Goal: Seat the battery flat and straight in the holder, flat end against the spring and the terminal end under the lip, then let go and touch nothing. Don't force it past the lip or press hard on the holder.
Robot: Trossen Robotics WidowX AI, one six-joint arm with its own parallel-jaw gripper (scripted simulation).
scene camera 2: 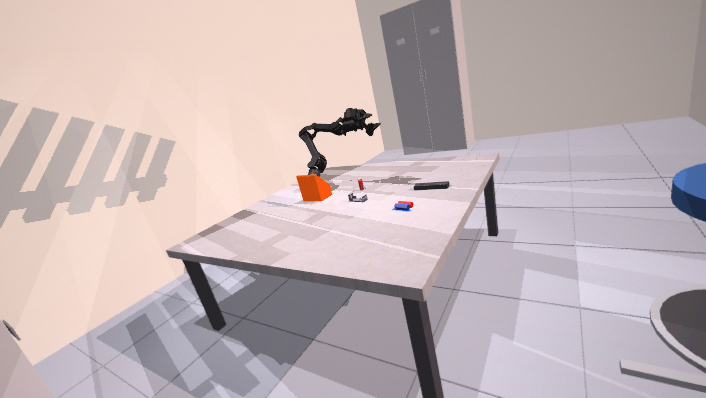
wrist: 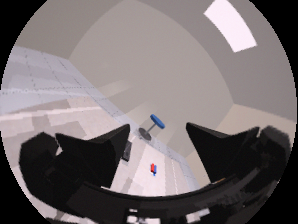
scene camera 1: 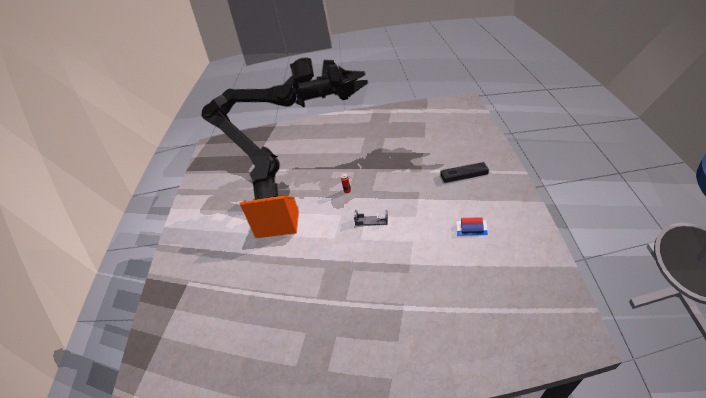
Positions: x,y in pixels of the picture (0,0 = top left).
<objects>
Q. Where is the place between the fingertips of the gripper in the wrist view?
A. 158,126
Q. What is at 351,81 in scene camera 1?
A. The gripper.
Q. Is the gripper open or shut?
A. Open.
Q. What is the gripper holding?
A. Nothing.
</objects>
